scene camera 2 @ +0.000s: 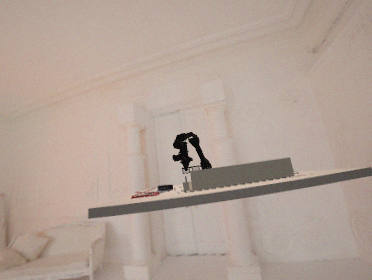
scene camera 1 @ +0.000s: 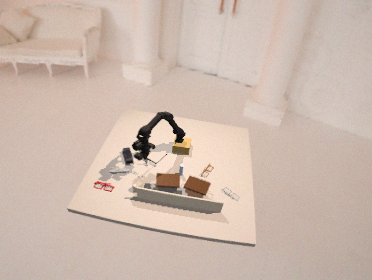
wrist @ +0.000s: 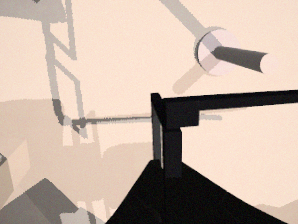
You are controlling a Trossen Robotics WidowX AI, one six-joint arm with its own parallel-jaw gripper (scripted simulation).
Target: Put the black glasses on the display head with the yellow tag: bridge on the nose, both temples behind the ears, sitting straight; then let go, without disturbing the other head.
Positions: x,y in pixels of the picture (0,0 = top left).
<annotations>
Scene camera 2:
long grey wall: 226,176
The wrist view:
my gripper: 163,168
</annotations>
